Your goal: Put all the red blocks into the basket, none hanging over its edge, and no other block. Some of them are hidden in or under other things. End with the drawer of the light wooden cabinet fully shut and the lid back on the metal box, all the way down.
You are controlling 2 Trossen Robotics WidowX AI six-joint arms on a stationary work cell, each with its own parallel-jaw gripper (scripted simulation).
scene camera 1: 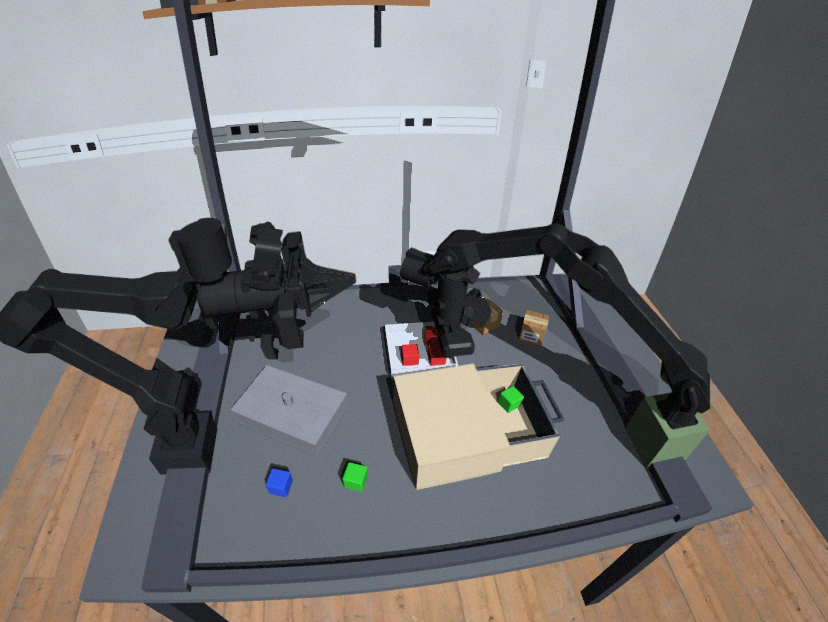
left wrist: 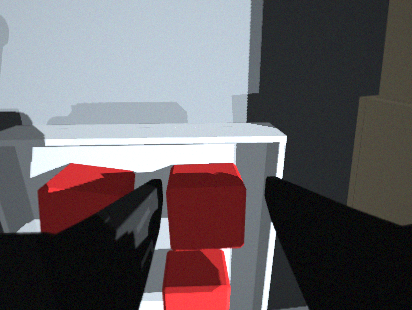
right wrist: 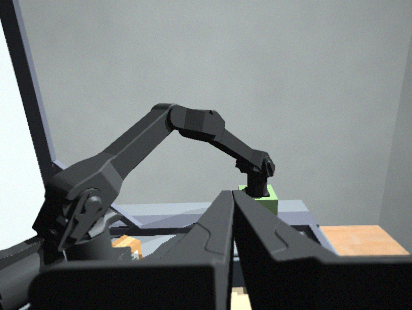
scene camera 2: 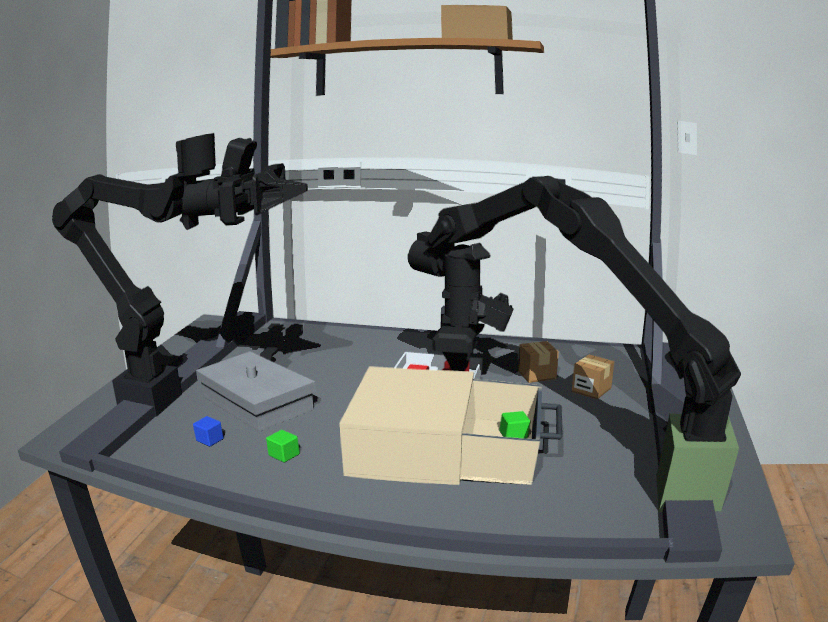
Labels:
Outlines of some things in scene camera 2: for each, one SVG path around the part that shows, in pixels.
The left gripper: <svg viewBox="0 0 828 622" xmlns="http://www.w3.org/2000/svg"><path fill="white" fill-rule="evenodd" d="M445 284L445 288L442 291L442 298L445 298L445 313L442 316L442 323L450 324L449 326L442 326L432 338L432 350L440 351L444 354L452 371L464 371L468 367L471 352L476 347L476 336L483 330L485 324L504 332L514 309L512 305L509 306L508 295L500 293L494 299L491 296L489 298L483 295L483 288L480 284L471 287L455 287Z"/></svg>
The right gripper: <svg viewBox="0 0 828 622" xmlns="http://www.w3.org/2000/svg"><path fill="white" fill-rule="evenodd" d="M207 204L210 212L215 217L220 217L220 220L226 226L238 225L245 221L243 216L237 216L236 213L243 215L254 210L255 215L259 215L306 192L308 185L306 183L285 180L284 163L264 167L261 173L255 174L254 168L250 168L257 142L252 141L251 138L236 138L227 145L221 176L215 177L208 186Z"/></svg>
A grey lid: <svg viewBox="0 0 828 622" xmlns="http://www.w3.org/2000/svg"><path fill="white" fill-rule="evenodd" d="M196 370L197 380L255 415L316 392L315 381L251 351Z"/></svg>

